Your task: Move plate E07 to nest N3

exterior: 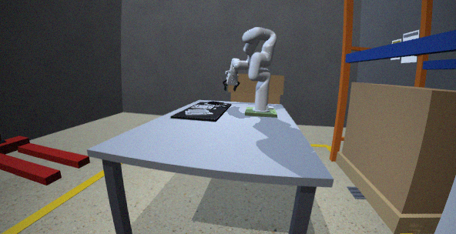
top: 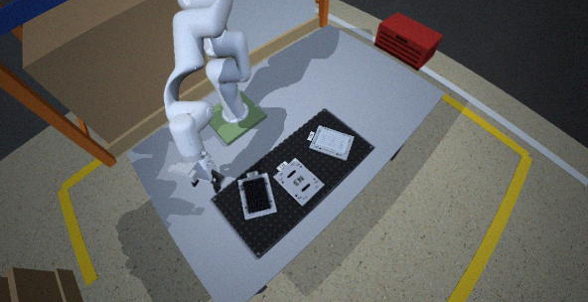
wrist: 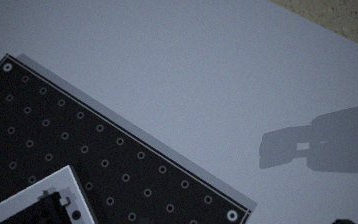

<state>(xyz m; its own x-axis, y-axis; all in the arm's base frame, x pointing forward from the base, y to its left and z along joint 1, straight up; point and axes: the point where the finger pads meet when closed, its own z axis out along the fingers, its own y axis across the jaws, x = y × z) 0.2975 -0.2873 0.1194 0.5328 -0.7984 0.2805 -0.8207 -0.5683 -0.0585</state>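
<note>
Now: the white well plate 120 mm ahead of my hand, 510 mm to the left of it and 110 mm below it. Round my hand: nest N2: 120 mm ahead, 510 mm to the left, 130 mm below; black well plate: 100 mm ahead, 120 mm to the left, 110 mm below; nest N3: 160 mm ahead, 290 mm to the left, 130 mm below.
</note>
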